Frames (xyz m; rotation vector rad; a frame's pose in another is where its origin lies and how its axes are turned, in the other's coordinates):
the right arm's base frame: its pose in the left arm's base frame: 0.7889 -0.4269 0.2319 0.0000 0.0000 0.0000
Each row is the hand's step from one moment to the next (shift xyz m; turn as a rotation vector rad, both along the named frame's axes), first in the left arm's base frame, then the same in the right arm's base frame.
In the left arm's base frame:
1: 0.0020 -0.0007 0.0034 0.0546 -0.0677 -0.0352
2: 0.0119 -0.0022 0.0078 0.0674 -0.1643 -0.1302
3: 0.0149 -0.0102 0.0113 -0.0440 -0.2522 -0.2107
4: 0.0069 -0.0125 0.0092 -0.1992 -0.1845 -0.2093
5: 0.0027 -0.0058 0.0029 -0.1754 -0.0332 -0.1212
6: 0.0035 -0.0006 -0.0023 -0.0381 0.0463 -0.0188
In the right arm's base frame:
1: 0.0020 -0.0007 0.0034 0.0546 -0.0677 -0.0352
2: 0.0119 -0.0022 0.0078 0.0674 -0.1643 -0.1302
3: 0.0149 -0.0102 0.0113 -0.0440 -0.2522 -0.2107
4: 0.0069 -0.0125 0.0092 -0.1992 -0.1845 -0.2093
5: 0.0027 -0.0058 0.0029 -0.1754 -0.0332 -0.1212
6: 0.0035 -0.0006 -0.0023 -0.0381 0.0463 -0.0188

